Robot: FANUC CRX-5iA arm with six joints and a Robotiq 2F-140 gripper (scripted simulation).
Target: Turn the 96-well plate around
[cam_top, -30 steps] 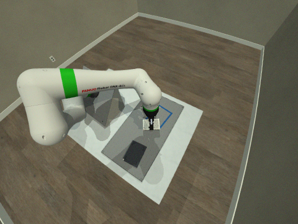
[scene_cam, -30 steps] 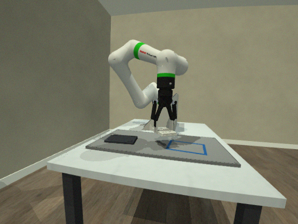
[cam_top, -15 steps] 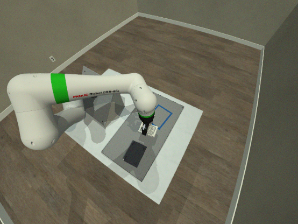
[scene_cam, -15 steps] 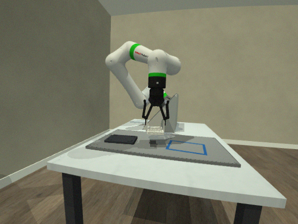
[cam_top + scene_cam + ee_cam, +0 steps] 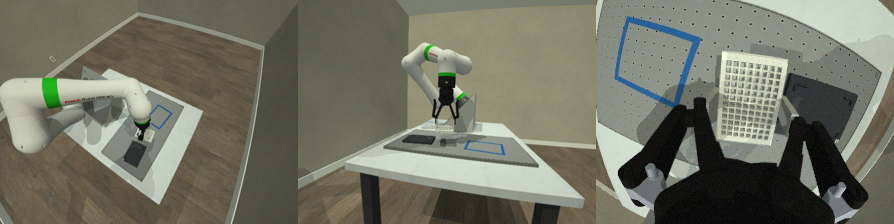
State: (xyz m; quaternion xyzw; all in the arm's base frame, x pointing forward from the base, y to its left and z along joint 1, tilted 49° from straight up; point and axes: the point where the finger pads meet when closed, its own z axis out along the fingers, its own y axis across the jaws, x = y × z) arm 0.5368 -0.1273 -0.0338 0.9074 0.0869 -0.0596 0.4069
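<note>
The dark plate nest N1 is 15 cm to the right of my hand and 9 cm below it. Round my hand: white A1 corner mark (23 cm to the right, 8 cm below, 4 cm behind); then white 96-well plate (2 cm below).
</note>
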